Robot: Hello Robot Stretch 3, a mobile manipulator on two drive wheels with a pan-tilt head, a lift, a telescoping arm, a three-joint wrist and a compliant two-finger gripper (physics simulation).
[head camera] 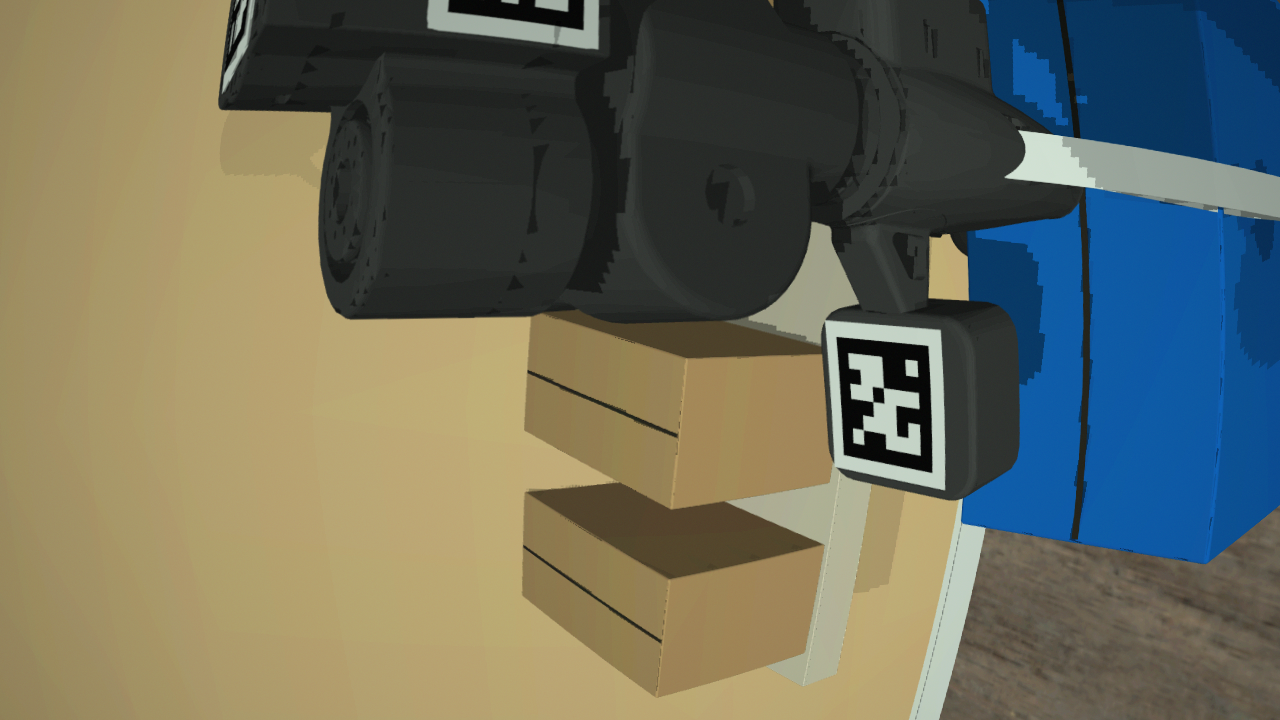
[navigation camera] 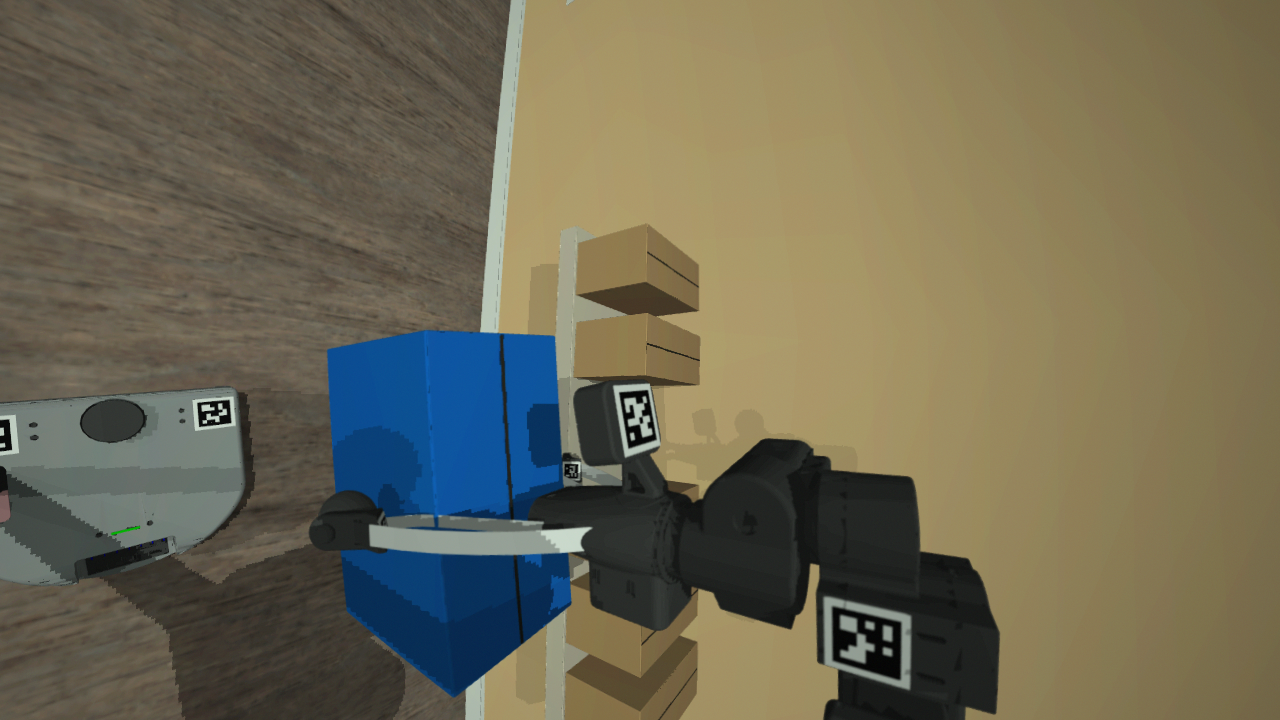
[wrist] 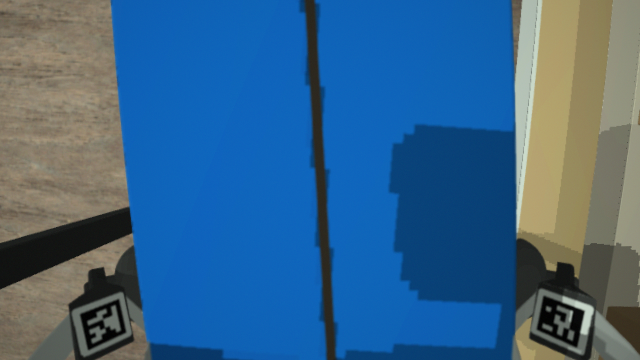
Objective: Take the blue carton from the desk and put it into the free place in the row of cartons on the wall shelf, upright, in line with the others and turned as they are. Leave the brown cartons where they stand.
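Frame: origin at the robot's base, x right, y ahead, z up, level; metres.
Where they show: robot's base, link origin: (navigation camera: 114, 418).
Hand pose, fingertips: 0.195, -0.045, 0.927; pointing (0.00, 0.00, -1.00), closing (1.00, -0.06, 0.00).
Each offset is from my fingertips to the top centre of the thing, as dx, dy, dz. "pt": to the spot under its first point. Level surfaces: height alone.
The blue carton @(-0.001, +0.003, +0.071) (head camera: 1145, 376) (navigation camera: 469, 420) (wrist: 225, 150) hangs level in front of the wall shelf @(pt +0.432, +0.295, -0.240) (head camera: 827, 591) (navigation camera: 566, 313) (wrist: 617, 75), apart from it. My gripper (wrist: 328, 270) is shut on the blue carton, with a fingertip against each side. The line on the carton's top runs along the shelf's front edge. Brown cartons @(+0.540, +0.106, -0.050) (head camera: 751, 429) (navigation camera: 617, 349) stand in a row on the shelf; their top lines run towards the wall, a quarter turn from the blue carton's. The free place is largely hidden behind the gripper in the head and navigation views. The desk does not show.
The tan wall (head camera: 268, 492) (navigation camera: 939, 223) rises behind the shelf, with a white skirting (head camera: 953, 591) (navigation camera: 503, 161) at its foot. The robot's grey base (navigation camera: 179, 474) stands on the wooden floor @(dz -0.927) (head camera: 1118, 626) (navigation camera: 223, 179). One brown carton @(+0.562, +0.285, -0.050) (head camera: 742, 617) (navigation camera: 613, 268) stands at the row's left end.
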